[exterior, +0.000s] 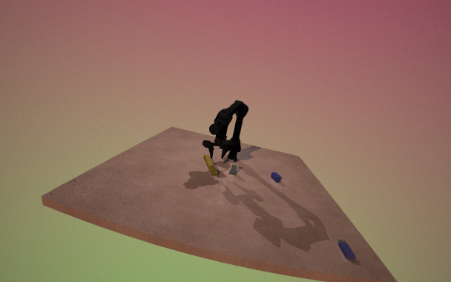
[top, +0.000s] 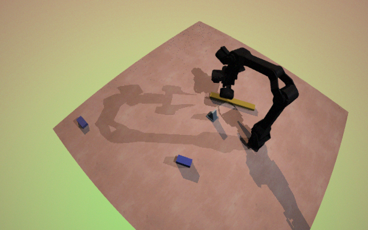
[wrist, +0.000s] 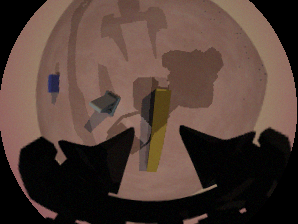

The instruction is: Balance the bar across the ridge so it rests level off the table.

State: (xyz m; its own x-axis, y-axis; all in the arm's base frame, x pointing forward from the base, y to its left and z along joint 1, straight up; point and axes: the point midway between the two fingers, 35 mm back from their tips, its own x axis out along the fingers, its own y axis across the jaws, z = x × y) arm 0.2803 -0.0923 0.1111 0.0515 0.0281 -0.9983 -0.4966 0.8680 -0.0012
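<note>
My gripper tip is now 60 mm past the yellow bar, 40 mm to the left of it and 70 mm above it.
</note>
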